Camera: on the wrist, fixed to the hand. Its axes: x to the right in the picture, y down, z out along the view.
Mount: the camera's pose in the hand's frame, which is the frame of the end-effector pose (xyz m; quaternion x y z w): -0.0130 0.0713 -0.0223 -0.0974 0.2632 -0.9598 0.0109
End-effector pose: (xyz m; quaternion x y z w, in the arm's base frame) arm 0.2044 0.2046 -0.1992 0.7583 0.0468 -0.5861 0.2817
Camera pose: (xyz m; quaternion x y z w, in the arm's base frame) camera 0.2482 0.1590 -0.1573 -0.0902 -0.8595 0.0726 0.4979
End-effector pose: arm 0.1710 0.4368 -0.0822 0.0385 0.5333 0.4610 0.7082
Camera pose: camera 0.1097 0.4588 -0.0434 -0.7017 0.1843 -0.6126 0.3136
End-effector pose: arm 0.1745 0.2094 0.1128 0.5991 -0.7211 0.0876 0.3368
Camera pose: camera 0.1179 0.2507 0.1418 0.6427 0.6472 -0.2348 0.3359
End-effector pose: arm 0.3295 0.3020 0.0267 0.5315 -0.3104 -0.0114 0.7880
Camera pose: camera 0.3079 0.3560 0.0753 0.2300 0.7153 -0.6468 0.1311
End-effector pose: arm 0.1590 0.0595 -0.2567 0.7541 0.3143 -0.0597 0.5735
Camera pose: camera 0.1813 0.0640 -0.1844 0.3336 -0.8840 0.3220 0.0603
